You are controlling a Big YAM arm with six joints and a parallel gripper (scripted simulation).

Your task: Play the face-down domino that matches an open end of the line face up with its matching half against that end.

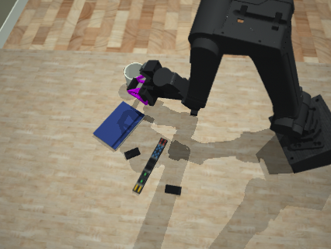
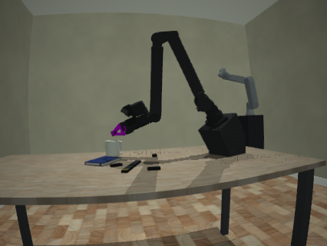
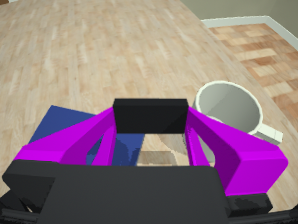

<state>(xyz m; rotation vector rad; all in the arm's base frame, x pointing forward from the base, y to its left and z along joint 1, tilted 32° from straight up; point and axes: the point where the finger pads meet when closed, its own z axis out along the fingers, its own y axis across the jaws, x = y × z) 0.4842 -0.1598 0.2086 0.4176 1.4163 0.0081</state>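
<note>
My gripper is now 2 cm short of the white mug, 11 cm to the left of it and 10 cm above it. From my hand the other things lie so: black domino right at my hand; then blue book 6 cm ahead, 9 cm to the left, 13 cm below.
</note>
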